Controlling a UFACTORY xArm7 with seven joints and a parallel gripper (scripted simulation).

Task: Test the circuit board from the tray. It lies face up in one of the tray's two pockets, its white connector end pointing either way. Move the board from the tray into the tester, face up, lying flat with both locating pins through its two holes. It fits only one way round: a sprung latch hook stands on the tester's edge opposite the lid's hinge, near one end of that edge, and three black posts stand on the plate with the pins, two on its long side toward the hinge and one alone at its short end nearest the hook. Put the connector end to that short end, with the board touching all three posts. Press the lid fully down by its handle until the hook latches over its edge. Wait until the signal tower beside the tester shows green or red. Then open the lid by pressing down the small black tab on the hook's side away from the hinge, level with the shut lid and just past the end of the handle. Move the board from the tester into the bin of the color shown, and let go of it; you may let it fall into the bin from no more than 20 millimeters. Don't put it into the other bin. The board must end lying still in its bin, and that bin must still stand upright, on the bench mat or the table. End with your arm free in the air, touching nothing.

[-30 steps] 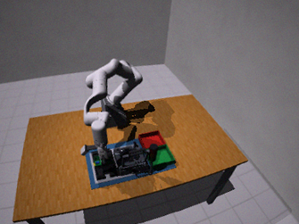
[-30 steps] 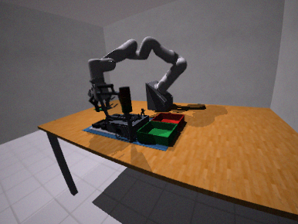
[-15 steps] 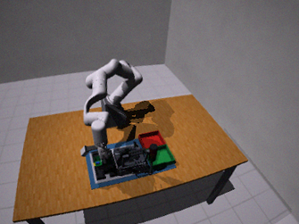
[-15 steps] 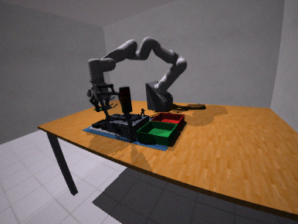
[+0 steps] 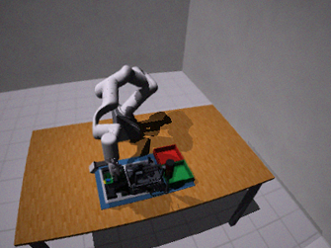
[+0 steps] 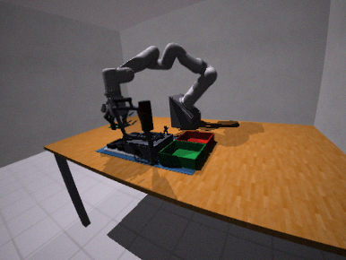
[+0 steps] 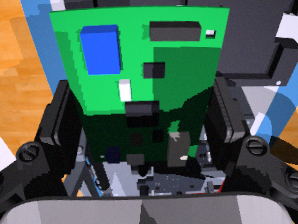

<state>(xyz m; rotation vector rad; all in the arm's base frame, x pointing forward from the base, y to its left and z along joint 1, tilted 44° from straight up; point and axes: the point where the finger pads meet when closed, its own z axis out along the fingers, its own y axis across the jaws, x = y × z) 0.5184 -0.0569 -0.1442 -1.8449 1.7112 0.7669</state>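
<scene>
My gripper is now 170 mm to the right of the grey tester plate, 50 mm above it and 40 mm past it. Also, from my hand: green circuit board: right at my hand; tester lid: 170 mm to the left, 80 mm ahead, 60 mm above; green bin: 370 mm to the left, 110 mm below, 10 mm behind.
</scene>
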